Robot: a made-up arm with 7 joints.
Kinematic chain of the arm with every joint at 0, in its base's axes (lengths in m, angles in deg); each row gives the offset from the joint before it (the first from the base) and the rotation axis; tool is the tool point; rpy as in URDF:
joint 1: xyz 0 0 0 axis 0.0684 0.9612 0.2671
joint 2: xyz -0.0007 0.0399 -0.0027 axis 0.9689 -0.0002 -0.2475
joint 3: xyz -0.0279 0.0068 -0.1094 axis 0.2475 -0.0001 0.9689
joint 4: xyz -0.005 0 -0.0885 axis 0.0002 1 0
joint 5: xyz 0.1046 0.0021 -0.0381 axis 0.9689 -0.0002 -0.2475
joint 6: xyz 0.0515 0 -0.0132 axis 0.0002 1 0
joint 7: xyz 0.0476 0 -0.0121 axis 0.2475 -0.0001 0.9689
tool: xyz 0 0 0 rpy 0 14.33 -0.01
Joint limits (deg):
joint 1: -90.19..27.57
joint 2: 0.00..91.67
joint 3: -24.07..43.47
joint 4: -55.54..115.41
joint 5: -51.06..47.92
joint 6: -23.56..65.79
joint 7: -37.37..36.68
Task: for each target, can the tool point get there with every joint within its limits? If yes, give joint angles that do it. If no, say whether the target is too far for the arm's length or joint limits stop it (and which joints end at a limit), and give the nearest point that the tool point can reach.
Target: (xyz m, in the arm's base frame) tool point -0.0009 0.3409 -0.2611
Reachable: yes | joints -0.99 44.62 33.23 60.40 -10.78 58.42 7.33
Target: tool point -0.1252 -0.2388 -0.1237
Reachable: no: joint limits stop it (at a limit: joint 1, joint 2, joint 3, joint 4, joint 6) | nearest point -0.2657 -0.0607 -0.2300 | short by 0.250 m
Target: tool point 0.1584 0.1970 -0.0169
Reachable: yes | joints -1.05 45.71 35.07 -40.62 11.48 35.97 -15.83
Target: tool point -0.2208 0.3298 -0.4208
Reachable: no: too far | nearest point -0.1660 0.2568 -0.3153 | short by 0.140 m
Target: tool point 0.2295 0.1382 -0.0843
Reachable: yes | joints -17.72 73.83 -16.60 -22.08 2.55 10.37 24.81
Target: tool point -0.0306 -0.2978 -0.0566
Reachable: no: joint limits stop it (at a limit: joint 1, joint 2, joint 3, joint 5, joint 6) | nearest point 0.0821 -0.0975 0.0875 | short by 0.271 m
